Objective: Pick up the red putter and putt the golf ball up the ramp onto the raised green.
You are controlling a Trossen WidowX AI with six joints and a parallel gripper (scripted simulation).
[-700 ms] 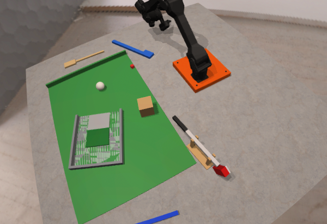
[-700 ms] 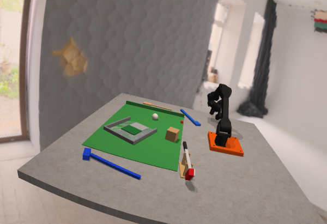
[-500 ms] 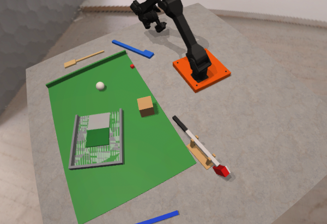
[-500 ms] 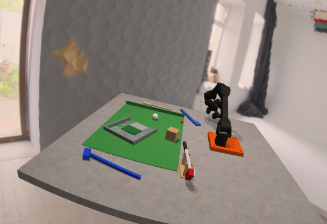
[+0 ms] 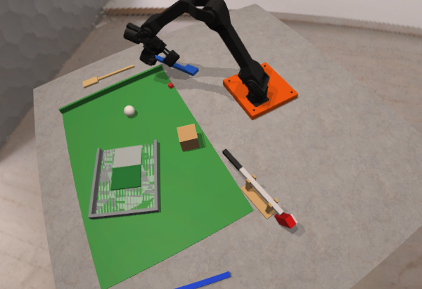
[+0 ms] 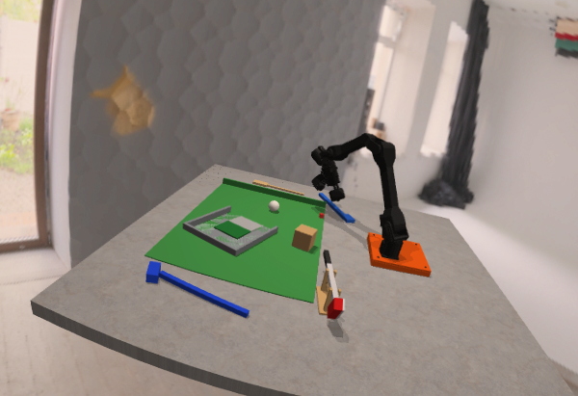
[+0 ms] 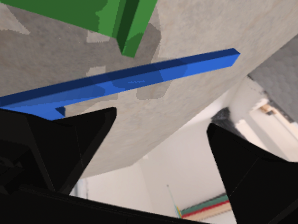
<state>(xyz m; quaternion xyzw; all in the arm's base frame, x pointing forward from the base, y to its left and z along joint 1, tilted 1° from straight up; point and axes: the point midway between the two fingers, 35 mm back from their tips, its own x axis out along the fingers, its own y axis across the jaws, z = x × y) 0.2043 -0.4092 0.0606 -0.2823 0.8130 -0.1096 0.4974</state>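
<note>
Right now the wooden cube is 110 mm ahead of my gripper tip, 450 mm to the left of it and 30 mm below it. The rest, counted from my gripper tip: wooden putter rack: 30 mm ahead, 740 mm to the left, 30 mm below; red putter: 20 mm ahead, 720 mm to the left, 10 mm below; white golf ball: 250 mm ahead, 210 mm to the left, 40 mm below.
</note>
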